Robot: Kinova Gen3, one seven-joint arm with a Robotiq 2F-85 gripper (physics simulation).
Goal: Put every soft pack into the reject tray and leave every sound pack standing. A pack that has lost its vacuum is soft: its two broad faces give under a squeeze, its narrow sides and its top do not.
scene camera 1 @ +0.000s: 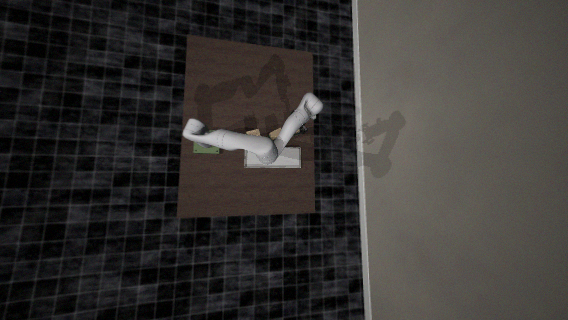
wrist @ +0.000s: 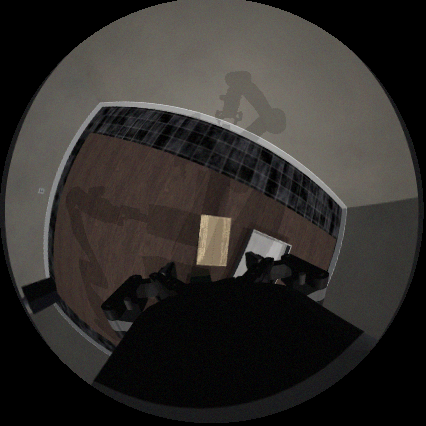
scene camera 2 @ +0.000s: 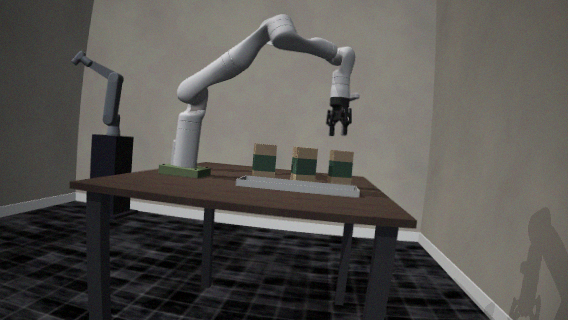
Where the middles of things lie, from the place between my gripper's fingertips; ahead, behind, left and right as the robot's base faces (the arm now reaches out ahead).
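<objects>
Looking at the reject tray (scene camera 2: pixel 246 181), I find my gripper 190 mm to the left of it, 110 mm past it and 190 mm above it.
</objects>
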